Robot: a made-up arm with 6 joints.
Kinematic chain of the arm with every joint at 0, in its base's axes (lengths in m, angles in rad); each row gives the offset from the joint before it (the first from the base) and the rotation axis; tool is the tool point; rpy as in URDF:
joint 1: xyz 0 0 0.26 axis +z
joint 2: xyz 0 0 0 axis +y
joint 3: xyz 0.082 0 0.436 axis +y
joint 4: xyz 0.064 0 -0.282 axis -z
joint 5: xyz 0 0 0 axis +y
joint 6: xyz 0.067 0 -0.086 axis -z
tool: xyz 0 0 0 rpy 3.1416 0 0
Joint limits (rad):
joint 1: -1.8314..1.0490
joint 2: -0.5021..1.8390
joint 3: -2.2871..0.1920
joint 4: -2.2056..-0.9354
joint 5: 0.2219..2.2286
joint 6: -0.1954..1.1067
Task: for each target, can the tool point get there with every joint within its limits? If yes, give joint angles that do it. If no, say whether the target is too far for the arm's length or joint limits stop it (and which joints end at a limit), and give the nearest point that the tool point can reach.
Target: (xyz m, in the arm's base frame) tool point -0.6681 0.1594 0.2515
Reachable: no: joint limits stop it (at a limit: joint 1, joint 3) | nearest point -0.1376 -0.1031 0.1967 | short by 0.594 m
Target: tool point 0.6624 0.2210 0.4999
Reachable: yes | joints 0.3982 0.6234 -1.8730 -1.4148 1.1778 0.2356
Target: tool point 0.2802 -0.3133 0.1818
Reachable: yes | joints -0.6716 0.6917 -0.5998 -2.1047 1.5183 0.0590
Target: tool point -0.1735 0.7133 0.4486
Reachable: no: joint limits stop it (at a limit: joint 1, joint 5) | nearest point 0.2249 0.4843 0.4486 | short by 0.460 m
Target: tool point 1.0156 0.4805 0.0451
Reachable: no: too far | nearest point 0.7257 0.3433 0.1064 | short by 0.327 m
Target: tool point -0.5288 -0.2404 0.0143
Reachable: no: joint limits stop it (at a limit: joint 1, joint 5) | nearest point -0.2003 -0.3280 0.0143 | short by 0.340 m
